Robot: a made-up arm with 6 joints. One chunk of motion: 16 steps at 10 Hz.
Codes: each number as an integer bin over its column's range. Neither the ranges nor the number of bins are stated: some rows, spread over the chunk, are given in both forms.
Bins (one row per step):
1: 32 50 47 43 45 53
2: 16 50 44 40 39 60
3: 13 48 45 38 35 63
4: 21 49 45 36 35 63
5: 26 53 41 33 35 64
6: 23 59 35 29 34 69
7: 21 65 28 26 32 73
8: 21 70 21 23 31 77
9: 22 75 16 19 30 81
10: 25 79 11 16 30 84
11: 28 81 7 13 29 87
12: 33 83 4 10 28 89
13: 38 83 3 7 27 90
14: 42 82 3 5 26 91
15: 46 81 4 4 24 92
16: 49 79 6 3 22 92
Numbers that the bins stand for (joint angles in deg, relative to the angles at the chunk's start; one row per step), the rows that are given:
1: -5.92 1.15 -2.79 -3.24 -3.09 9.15
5: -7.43 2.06 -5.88 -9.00 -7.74 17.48
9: -8.44 8.73 -18.76 -17.06 -10.06 30.36
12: -5.67 11.15 -24.94 -22.24 -10.99 36.42
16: -1.63 9.94 -23.91 -26.27 -13.78 38.70
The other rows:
2: -9.96 1.15 -4.33 -4.97 -5.88 14.45
3: -10.72 0.55 -3.82 -6.12 -7.74 16.73
4: -8.70 0.85 -3.82 -7.27 -7.74 16.73
6: -8.19 3.88 -8.97 -11.30 -8.20 21.27
7: -8.70 5.70 -12.58 -13.03 -9.13 24.30
8: -8.70 7.21 -16.18 -14.76 -9.60 27.33
10: -7.69 9.94 -21.33 -18.79 -10.06 32.64
11: -6.93 10.55 -23.39 -20.52 -10.53 34.91
13: -4.40 11.15 -25.45 -23.97 -11.45 37.18
14: -3.39 10.85 -25.45 -25.12 -11.92 37.94
15: -2.38 10.55 -24.94 -25.70 -12.85 38.70

